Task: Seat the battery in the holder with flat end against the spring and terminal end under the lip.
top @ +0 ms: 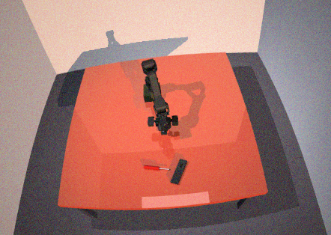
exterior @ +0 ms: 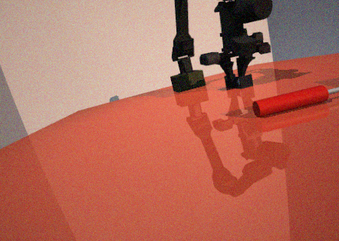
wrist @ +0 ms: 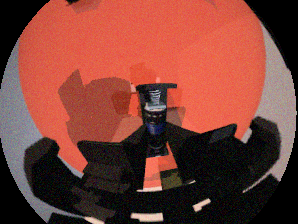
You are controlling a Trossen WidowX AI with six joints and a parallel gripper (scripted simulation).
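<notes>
My gripper tip is 1 cm below the battery. Also, from my gripper tip: black rectangular block (33 cm ahead, 7 cm to the left, 1 cm above); then red-handled screwdriver (30 cm ahead, 5 cm to the right).
</notes>
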